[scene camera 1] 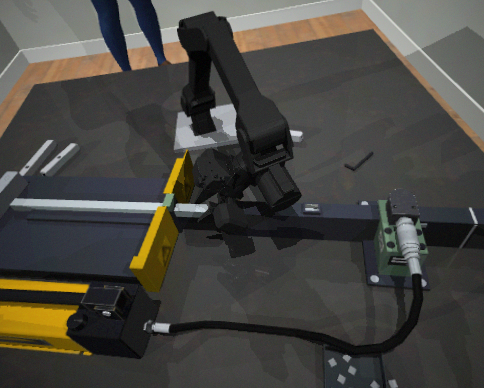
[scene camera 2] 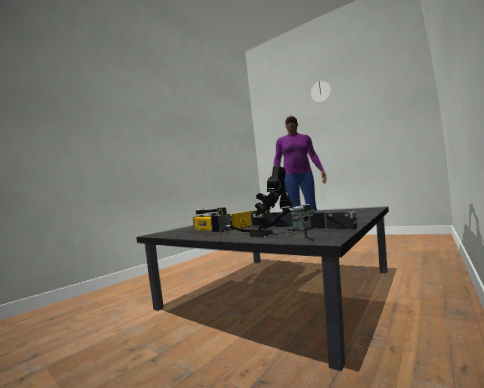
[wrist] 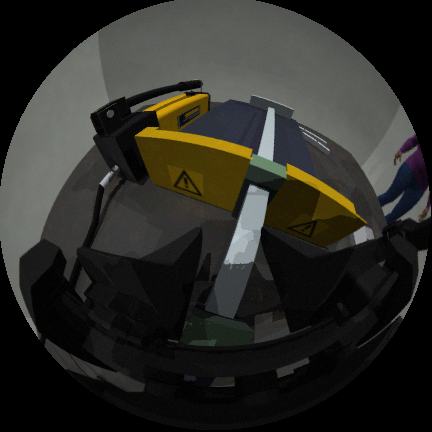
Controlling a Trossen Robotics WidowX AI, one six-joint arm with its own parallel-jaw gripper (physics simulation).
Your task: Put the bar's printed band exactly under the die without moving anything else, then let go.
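Seen in the pictures: gripper, fingertip midpoint: [scene camera 1: 197, 212] [scene camera 2: 257, 214] [wrist: 231, 232]; arm's base, origin of the base link: [scene camera 1: 203, 127].
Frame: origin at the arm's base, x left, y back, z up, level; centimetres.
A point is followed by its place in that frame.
Note:
A pale grey metal bar [scene camera 1: 190, 209] @(y -35.1, x -7.9, z 6.1 cm) [wrist: 246, 235] @(y -35.2, x -6.3, z 6.1 cm) runs from the dark rail through the gap between the two yellow guards [scene camera 1: 180, 178] @(y -26.0, x -8.6, z 6.9 cm) [wrist: 193, 171] @(y -39.7, x -14.4, z 4.6 cm) and on along the machine bed. A small green die [scene camera 1: 168, 200] @(y -33.1, x -11.7, z 8.4 cm) [wrist: 266, 172] @(y -33.2, x -11.0, z 8.2 cm) sits over the bar in that gap. My gripper [scene camera 1: 214, 210] [wrist: 231, 232] @(y -36.3, x -6.7, z 5.9 cm) [scene camera 2: 262, 209] @(y -36.3, x -6.7, z 5.9 cm) is shut on the bar just right of the guards, one finger on each side. A dark green patch [wrist: 217, 328] @(y -37.8, x -0.7, z 8.4 cm) shows at the bar's near end in the wrist view. I cannot tell where the printed band lies relative to the die.
A green clamp block [scene camera 1: 400, 246] @(y -57.9, x 23.7, z 9.6 cm) with a grey connector and black cable [scene camera 1: 279, 332] @(y -61.7, x 1.9, z 0.1 cm) stands at the rail's right end. A hex key [scene camera 1: 359, 160] @(y -29.4, x 33.6, z -0.2 cm), a grey plate [scene camera 1: 221, 132] @(y -4.7, x 4.4, z 0.3 cm), spare bars [scene camera 1: 63, 157] @(y 1.7, x -40.0, z 0.8 cm) and a yellow-black unit [scene camera 1: 98, 323] @(y -55.0, x -24.7, z 8.9 cm) lie around. A person [scene camera 2: 296, 162] stands behind the table.

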